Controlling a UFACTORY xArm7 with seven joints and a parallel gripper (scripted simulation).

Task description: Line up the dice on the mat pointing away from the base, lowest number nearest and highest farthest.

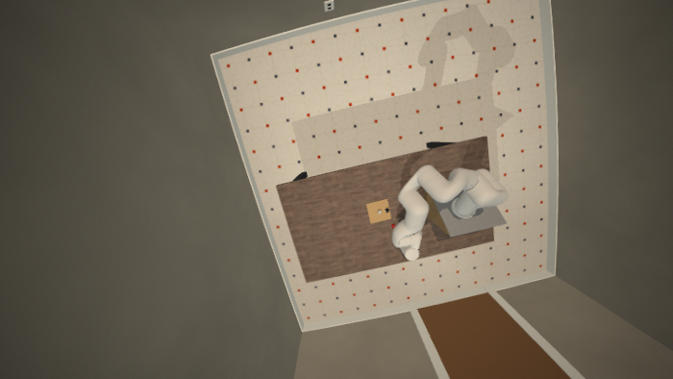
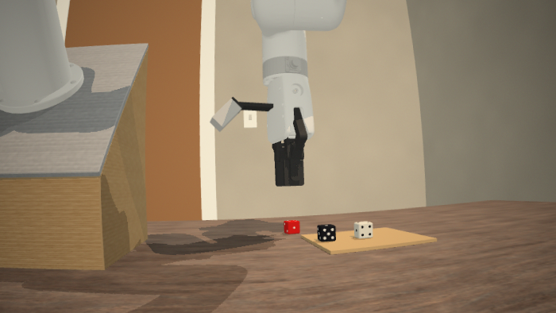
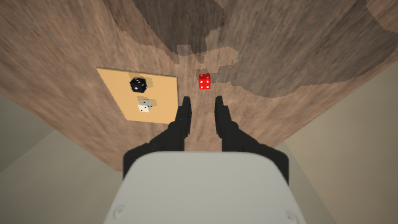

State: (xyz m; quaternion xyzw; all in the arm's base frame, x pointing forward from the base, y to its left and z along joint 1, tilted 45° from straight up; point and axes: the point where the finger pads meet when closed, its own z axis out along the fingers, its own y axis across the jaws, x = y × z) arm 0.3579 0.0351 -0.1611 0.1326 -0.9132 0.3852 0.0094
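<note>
The red die lies 9 cm below my hand. Also, from my hand: tan mat 9 cm ahead, 11 cm to the right, 9 cm below.
</note>
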